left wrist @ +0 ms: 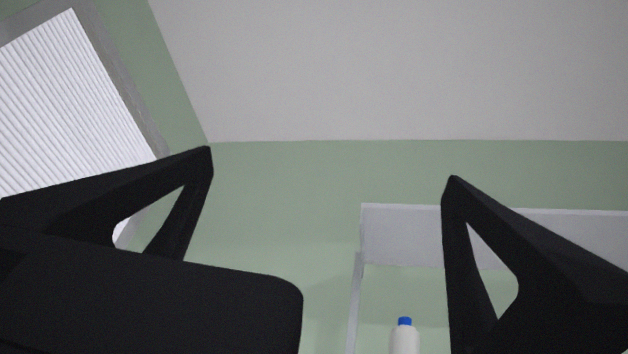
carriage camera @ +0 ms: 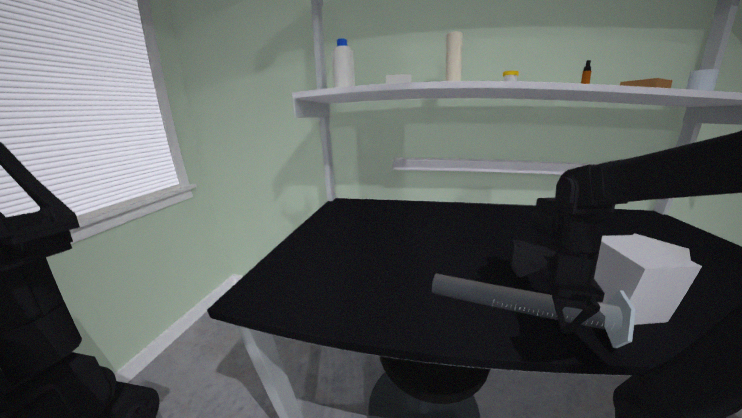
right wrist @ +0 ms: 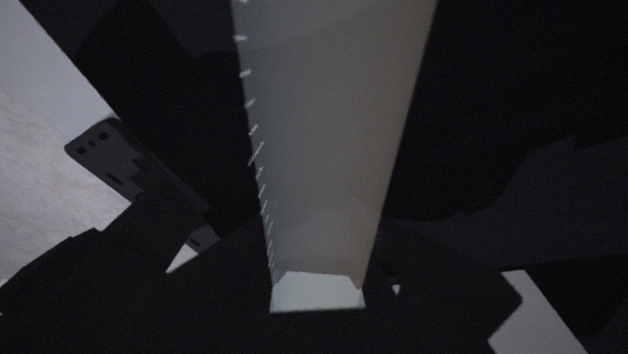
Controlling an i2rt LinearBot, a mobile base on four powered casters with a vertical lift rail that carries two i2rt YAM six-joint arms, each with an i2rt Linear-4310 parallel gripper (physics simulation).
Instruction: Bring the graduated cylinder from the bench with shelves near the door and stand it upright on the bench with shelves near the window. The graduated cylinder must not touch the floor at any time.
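Places are measured from the left arm's base along level axes (x left, y ahead, z down), in millimetres.
Pixels of known places: left gripper, fingertip midpoint: (left wrist: 326, 173); right gripper, fingertip midpoint: (carriage camera: 562, 325) (right wrist: 313, 206); right arm's base, link origin: (right wrist: 176, 203).
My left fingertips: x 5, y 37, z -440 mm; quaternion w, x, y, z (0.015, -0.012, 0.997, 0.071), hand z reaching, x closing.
Ahead of a thing's pixels: the offset from my left fingertips to its top centre. "spot": to the spot under its first point. Level surfaces: height alone.
The graduated cylinder (carriage camera: 467, 290) (right wrist: 330, 125) is pale, see-through and sideways over the black bench top @(dz +364 mm) (carriage camera: 363, 270), its open end at the left and its hexagonal base at the right. I cannot tell whether it touches the top. My right gripper (carriage camera: 568, 319) (right wrist: 313, 206) is shut on the cylinder's tube, nearer the base, with a finger on each side in the right wrist view. My left gripper (left wrist: 326, 173) is open and empty, facing the wall and ceiling. Part of it shows at the left edge of the carriage camera view.
A white box @(dx -852, dy +190, dz +234 mm) (carriage camera: 646, 275) stands on the bench right behind the cylinder's base. A shelf @(dz -74 mm) (carriage camera: 467, 92) above the bench holds a white bottle @(spot: dx -242, dy +724, dz -172 mm) (carriage camera: 343, 67) (left wrist: 404, 340), a tall beige cylinder @(spot: dx -607, dy +703, dz -191 mm) (carriage camera: 453, 57) and other items. A window @(spot: dx +891, dy +693, dz -178 mm) (carriage camera: 77, 103) is at the left. A dark stool @(dx -514, dy +371, dz +643 mm) (carriage camera: 436, 381) stands below the front edge.
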